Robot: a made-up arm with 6 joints.
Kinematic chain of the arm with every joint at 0, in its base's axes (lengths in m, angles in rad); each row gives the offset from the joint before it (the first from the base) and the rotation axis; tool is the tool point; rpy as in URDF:
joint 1: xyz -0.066 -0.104 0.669 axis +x
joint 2: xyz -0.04 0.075 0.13 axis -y
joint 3: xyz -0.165 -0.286 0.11 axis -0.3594 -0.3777 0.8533
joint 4: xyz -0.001 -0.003 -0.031 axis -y
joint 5: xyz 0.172 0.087 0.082 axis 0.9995 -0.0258 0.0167
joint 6: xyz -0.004 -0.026 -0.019 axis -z
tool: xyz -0.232 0.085 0.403 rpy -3.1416 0 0
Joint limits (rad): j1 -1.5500..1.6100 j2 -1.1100..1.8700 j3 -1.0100..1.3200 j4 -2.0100..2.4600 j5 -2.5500..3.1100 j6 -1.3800..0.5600
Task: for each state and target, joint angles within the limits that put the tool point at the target. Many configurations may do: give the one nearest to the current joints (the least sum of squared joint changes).
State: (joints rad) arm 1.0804 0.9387 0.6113 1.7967 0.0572 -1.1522
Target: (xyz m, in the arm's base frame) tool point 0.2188 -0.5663 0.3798
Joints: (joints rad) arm 0.4791 1.7513 0.8749 2.3532 -0.1968 -1.1272
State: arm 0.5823 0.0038 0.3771 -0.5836 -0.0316 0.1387
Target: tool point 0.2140 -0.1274 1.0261
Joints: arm 0.2807 -0.5172 0.1298 -0.9964 -0.0443 0.3639
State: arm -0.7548 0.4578 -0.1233 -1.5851 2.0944 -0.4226
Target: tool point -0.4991 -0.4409 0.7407
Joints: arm -0.4097 0.7501 -0.1613 -1.4524 2.2345 -0.5861
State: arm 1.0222 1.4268 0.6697 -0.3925 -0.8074 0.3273
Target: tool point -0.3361 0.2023 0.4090
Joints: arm 0.5785 1.4155 0.9699 -0.1924 -0.7935 0.1871
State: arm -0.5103 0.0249 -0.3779 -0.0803 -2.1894 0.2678
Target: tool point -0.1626 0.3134 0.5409
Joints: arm -1.2396 -0.1620 -0.2921 -0.0715 -1.5372 -0.1708
